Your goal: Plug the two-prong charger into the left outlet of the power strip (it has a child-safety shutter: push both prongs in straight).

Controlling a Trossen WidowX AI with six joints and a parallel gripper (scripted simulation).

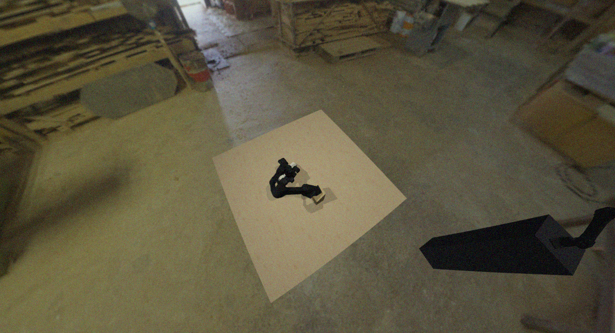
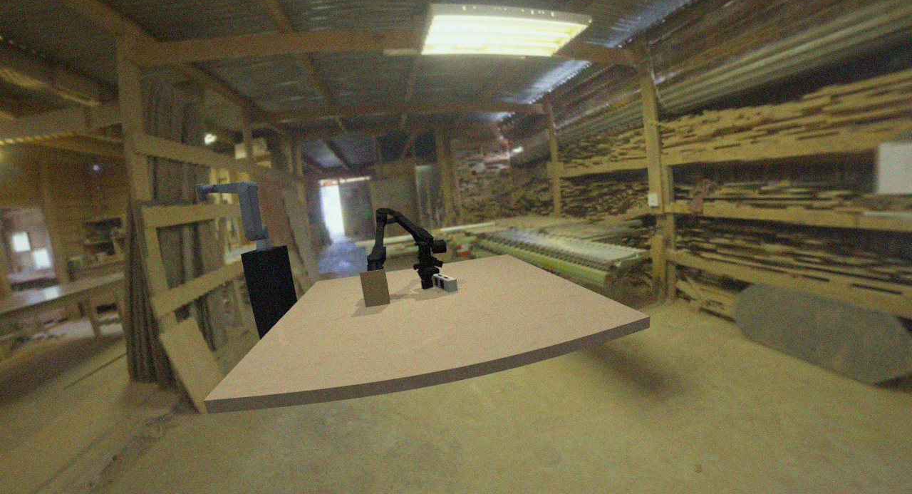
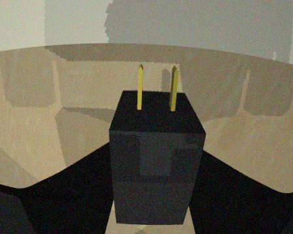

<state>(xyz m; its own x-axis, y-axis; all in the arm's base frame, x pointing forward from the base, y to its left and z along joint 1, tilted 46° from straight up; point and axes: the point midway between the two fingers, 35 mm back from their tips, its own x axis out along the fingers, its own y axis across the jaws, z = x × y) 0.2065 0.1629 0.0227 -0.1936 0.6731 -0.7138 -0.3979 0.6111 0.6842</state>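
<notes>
Right now the black two-prong charger is 2 cm ahead of my gripper tip, 1 cm to the left of it and 1 cm above it.
</notes>
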